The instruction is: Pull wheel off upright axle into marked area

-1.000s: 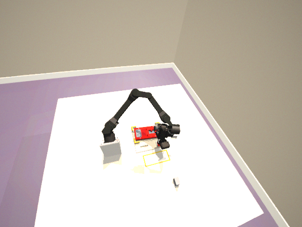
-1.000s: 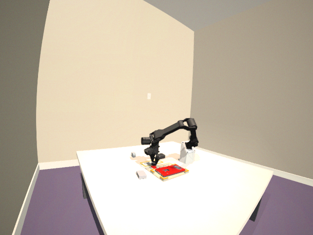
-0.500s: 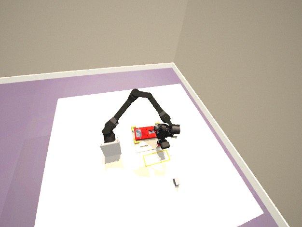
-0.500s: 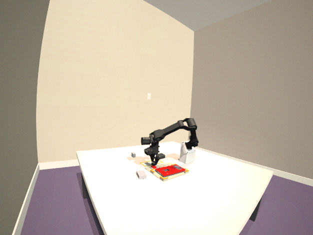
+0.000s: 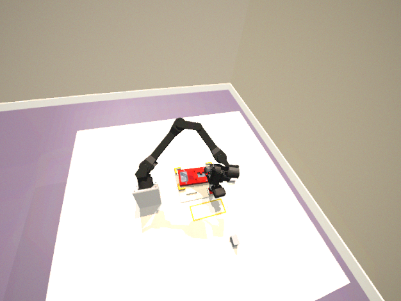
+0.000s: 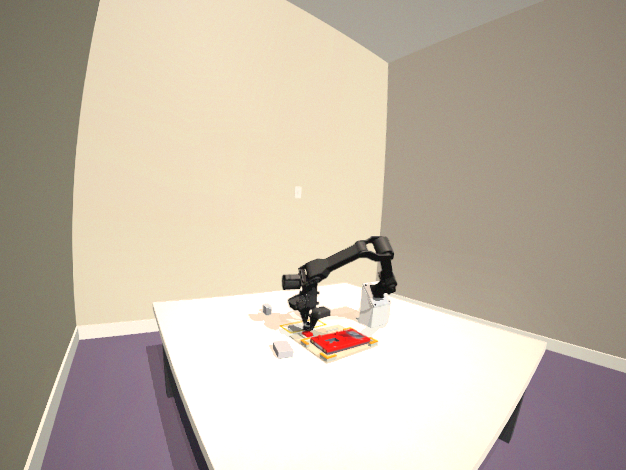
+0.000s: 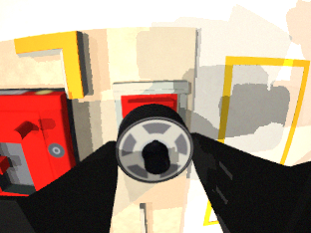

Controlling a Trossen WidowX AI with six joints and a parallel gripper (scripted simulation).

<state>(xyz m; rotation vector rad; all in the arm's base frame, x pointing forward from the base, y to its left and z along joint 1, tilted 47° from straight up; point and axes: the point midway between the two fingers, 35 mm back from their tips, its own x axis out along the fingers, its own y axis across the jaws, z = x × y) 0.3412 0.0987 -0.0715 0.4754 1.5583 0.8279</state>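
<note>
My gripper tip is now 1 cm short of the axle. From my gripper tip the other things lie so: dark wheel: right at my gripper tip.
</note>
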